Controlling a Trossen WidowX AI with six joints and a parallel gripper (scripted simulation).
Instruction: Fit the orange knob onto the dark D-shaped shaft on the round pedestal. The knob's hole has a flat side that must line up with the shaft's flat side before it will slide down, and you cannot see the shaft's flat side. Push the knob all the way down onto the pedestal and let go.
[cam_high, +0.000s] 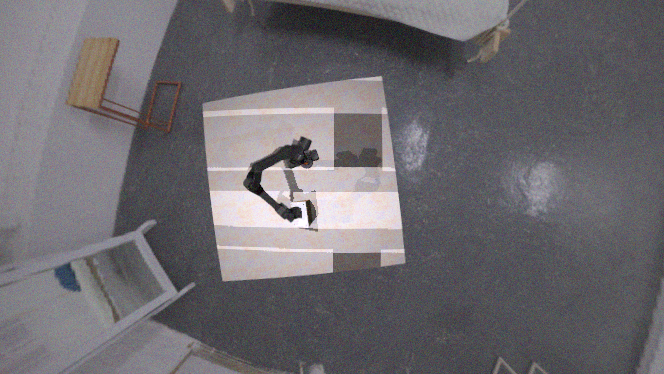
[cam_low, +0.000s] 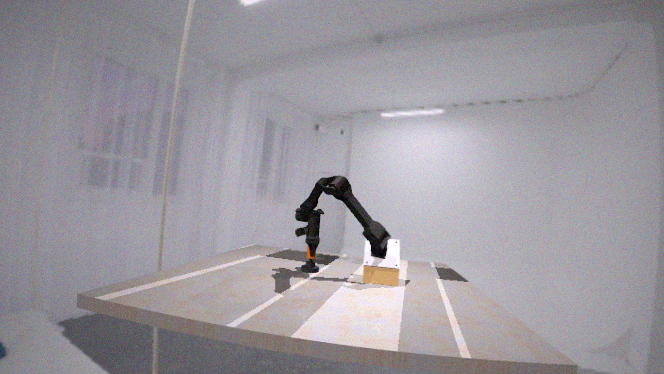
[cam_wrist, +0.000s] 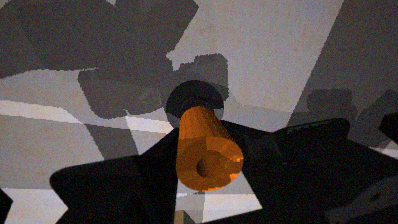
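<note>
Now: the orange knob 20 mm above my gripper tip. The rest, counted from my gripper tip: dark round pedestal (40 mm below).
</note>
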